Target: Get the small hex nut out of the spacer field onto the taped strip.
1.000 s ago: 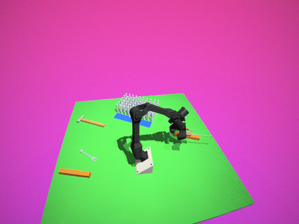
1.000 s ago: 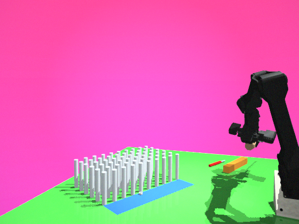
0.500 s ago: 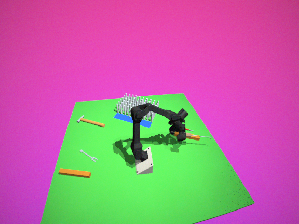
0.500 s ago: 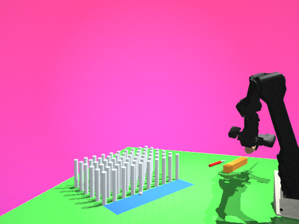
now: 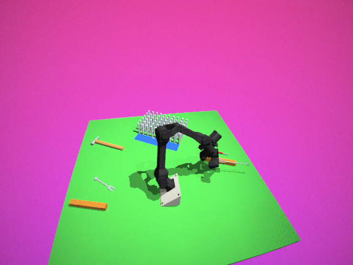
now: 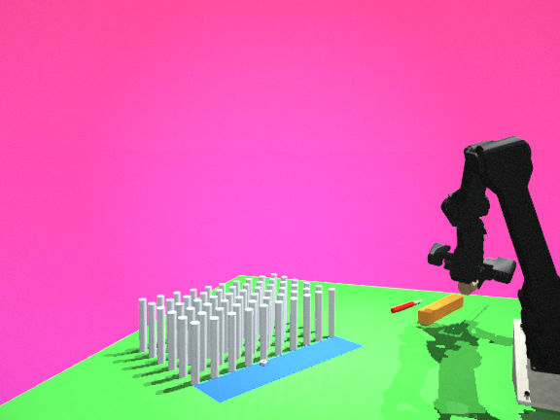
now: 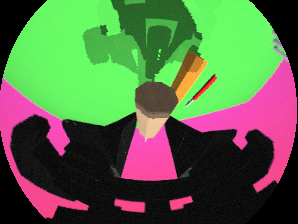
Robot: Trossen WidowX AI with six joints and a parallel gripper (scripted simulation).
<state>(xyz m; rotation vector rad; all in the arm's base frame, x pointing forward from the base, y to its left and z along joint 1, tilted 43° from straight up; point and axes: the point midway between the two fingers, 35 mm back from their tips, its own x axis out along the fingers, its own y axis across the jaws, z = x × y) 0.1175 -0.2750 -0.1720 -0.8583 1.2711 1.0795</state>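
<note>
Right now my gripper tip is 100 mm to the left of the hook tool and 30 mm past it. From my gripper tip the other things lie so: blue taped strip: 390 mm to the left, 340 mm ahead, 100 mm below; then hex nut: 420 mm to the left, 380 mm ahead, 90 mm below; then red screwdriver: 140 mm ahead, 110 mm to the right, 90 mm below.
</note>
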